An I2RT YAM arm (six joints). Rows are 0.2 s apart.
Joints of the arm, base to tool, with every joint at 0 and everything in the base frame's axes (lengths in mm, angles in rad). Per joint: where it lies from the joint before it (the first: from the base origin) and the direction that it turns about. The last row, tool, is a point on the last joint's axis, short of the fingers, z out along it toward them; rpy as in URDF.
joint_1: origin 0 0 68 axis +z
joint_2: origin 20 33.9 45.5 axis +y
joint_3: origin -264 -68.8 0 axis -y
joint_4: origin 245 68.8 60 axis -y
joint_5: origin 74 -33.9 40.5 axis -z
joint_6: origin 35.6 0 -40.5 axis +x
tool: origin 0 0 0 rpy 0 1.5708 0
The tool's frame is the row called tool.
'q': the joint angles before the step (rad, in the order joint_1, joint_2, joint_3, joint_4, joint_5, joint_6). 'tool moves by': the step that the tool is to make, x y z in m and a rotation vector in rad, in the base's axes. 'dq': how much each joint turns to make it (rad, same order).
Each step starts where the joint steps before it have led.
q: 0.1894 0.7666 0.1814 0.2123 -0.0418 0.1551
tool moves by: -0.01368 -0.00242 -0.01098 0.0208 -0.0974 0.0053
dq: 0.0000 -0.0942 -0.1053 0.1107 -0.0057 0.0003
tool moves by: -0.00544 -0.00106 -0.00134 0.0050 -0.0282 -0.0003
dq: 0.0000 -0.0573 -0.0248 -0.0039 0.0004 -0.0003
